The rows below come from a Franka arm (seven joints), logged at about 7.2 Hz.
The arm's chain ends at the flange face. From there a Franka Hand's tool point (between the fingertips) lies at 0.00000 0.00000 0.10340 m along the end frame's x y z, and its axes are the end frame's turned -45 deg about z.
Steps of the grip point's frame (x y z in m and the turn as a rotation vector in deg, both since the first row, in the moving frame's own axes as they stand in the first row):
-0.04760 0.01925 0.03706 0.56 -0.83 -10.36
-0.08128 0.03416 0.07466 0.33 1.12 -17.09
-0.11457 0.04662 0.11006 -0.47 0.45 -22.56
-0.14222 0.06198 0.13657 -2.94 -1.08 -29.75
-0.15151 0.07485 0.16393 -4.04 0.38 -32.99
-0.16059 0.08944 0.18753 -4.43 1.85 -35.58
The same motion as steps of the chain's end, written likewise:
-0.01831 0.04677 0.03708 -0.19 -0.98 -10.36
-0.03404 0.08360 0.07468 1.03 0.56 -17.09
-0.04920 0.11418 0.11007 -0.01 0.65 -22.56
-0.06031 0.14009 0.13672 -2.84 1.32 -29.75
-0.06084 0.15723 0.16418 -2.59 3.13 -32.99
-0.05880 0.17612 0.18788 -1.82 4.44 -35.58

